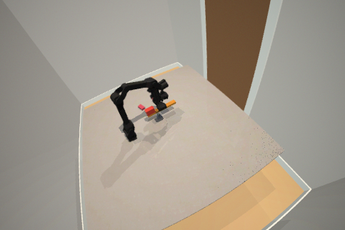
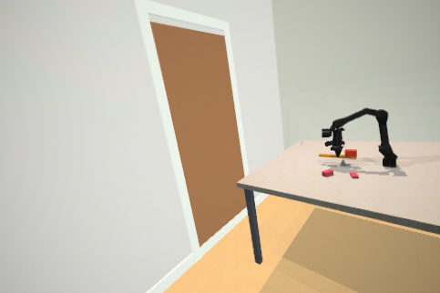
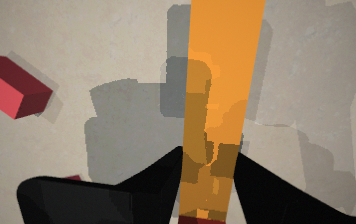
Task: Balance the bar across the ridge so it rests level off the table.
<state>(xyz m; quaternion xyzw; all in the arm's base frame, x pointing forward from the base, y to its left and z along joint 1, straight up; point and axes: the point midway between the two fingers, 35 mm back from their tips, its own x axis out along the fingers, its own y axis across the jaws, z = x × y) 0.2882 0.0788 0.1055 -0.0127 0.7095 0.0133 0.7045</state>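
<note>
Now: the ridge 30 mm behind my gripper tip and 50 mm below it.
</note>
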